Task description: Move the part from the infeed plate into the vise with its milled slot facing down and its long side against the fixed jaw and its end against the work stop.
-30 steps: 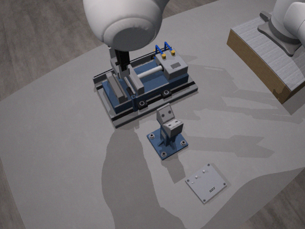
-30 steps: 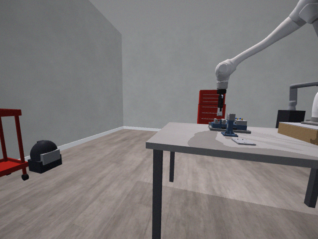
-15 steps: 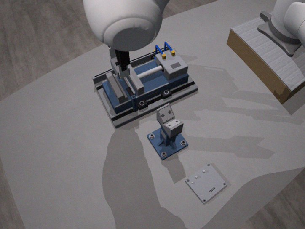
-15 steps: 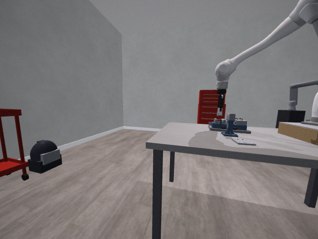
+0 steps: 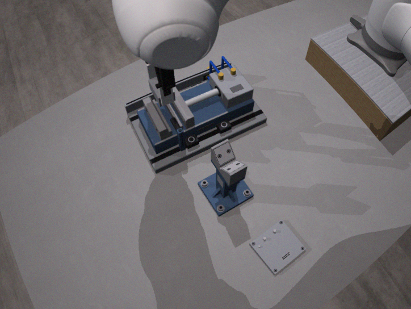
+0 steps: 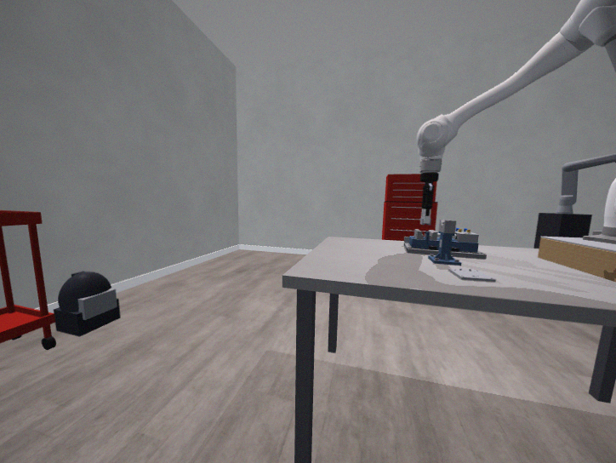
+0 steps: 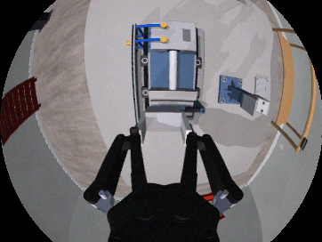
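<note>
Now: the part 30 mm below my hand. The rest, counted from my hand: work stop (70 mm to the left, 70 mm below, 10 mm ahead); then moving jaw (80 mm below, 30 mm to the left, 30 mm behind); then fixed jaw (80 mm below, 30 mm ahead, 10 mm to the left).
</note>
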